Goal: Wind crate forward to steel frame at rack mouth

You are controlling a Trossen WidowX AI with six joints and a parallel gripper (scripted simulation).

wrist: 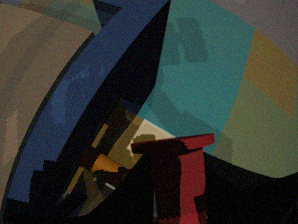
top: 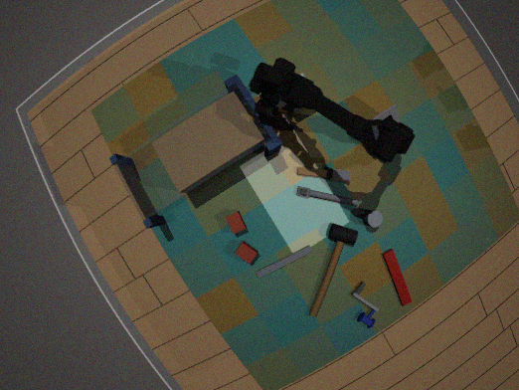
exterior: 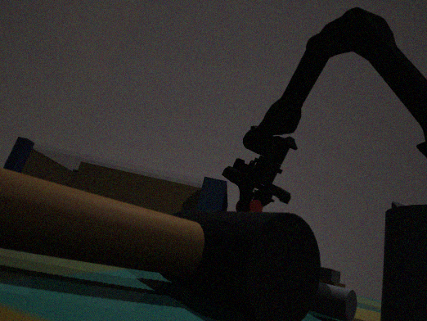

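Now: gripper tip 4 cm past the red-knobbed crank, 3 cm to the right of it and 2 cm above it. Also, from my gripper tip: grey winch 11 cm behind, 5 cm to the left, 10 cm below; red knob 1 cm behind, 1 cm to the left, 1 cm above; blue steel frame 6 cm ahead, 4 cm to the left, 2 cm below.
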